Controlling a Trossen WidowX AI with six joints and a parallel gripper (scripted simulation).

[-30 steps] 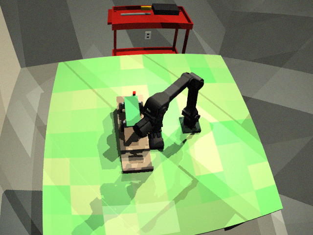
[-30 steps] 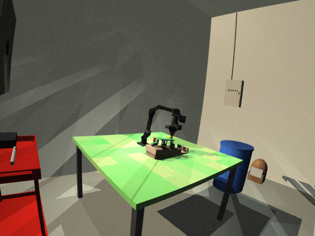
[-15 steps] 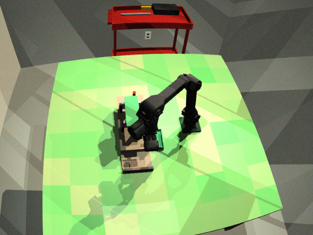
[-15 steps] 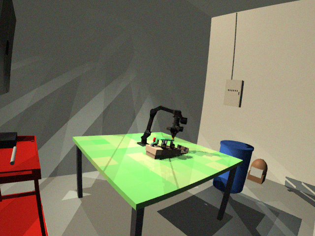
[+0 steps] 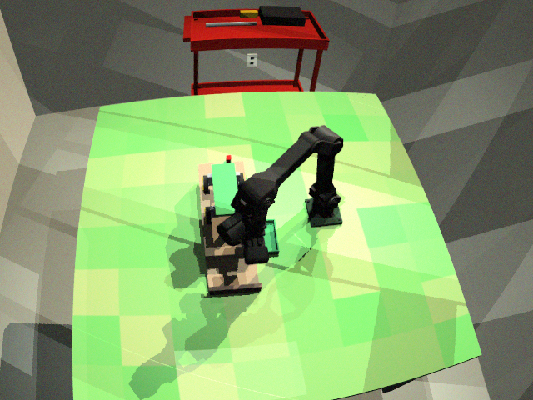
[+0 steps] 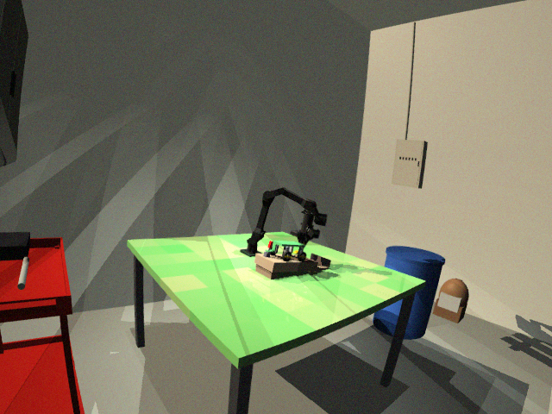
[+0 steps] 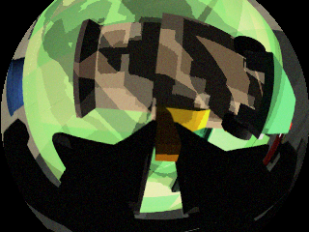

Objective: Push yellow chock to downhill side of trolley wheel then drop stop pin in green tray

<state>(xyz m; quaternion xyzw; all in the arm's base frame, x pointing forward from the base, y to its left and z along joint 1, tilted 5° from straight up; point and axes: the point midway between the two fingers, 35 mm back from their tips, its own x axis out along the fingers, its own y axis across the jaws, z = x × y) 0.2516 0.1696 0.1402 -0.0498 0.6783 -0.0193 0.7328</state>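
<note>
Right now my gripper tip is 50 mm short of the red-headed stop pin, 270 mm to the left of it and 40 mm below it. From my gripper tip the other things lie so: green tray (60 mm behind, 70 mm to the right, 100 mm below); trolley (60 mm ahead, 160 mm to the right, 20 mm above); yellow chock (20 mm to the right).
</note>
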